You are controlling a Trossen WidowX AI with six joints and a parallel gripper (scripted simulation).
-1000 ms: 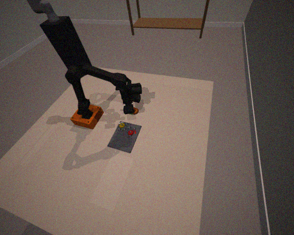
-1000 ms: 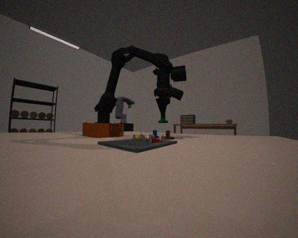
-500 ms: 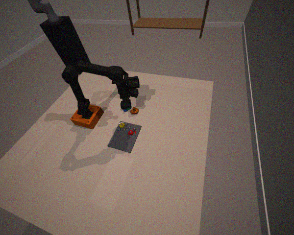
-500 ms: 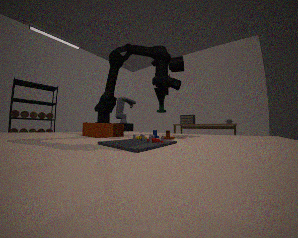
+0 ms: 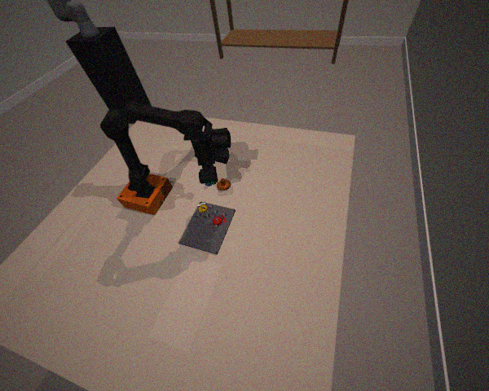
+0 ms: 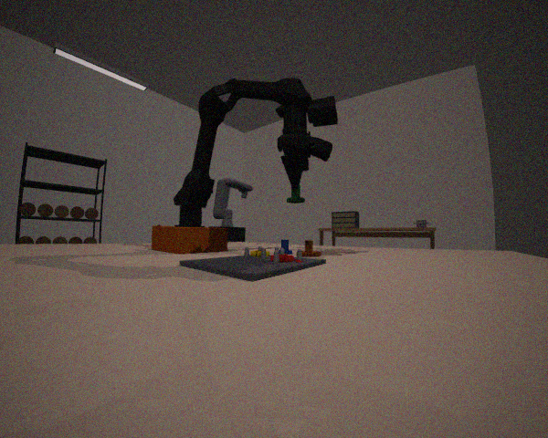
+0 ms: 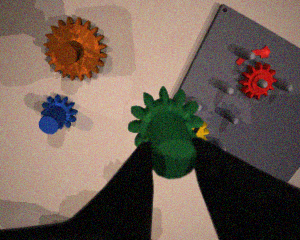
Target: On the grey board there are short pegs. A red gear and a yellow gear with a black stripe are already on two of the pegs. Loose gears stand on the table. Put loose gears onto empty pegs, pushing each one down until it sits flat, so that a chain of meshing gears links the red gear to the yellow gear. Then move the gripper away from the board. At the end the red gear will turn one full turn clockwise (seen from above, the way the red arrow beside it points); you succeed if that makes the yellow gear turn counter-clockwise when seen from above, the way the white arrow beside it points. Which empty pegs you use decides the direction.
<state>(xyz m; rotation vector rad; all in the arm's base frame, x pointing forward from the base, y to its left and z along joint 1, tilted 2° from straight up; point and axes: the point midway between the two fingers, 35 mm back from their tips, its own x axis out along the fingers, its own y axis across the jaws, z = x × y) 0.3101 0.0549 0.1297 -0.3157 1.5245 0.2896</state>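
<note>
Now: the red gear 140 mm below my gripper tip, 110 mm to the right of it and 30 mm ahead of it. Also, from my gripper tip: orange gear: 140 mm below, 80 mm to the left; then yellow gear: 140 mm below, 70 mm to the right, 50 mm behind; then green gear: 10 mm below.
</note>
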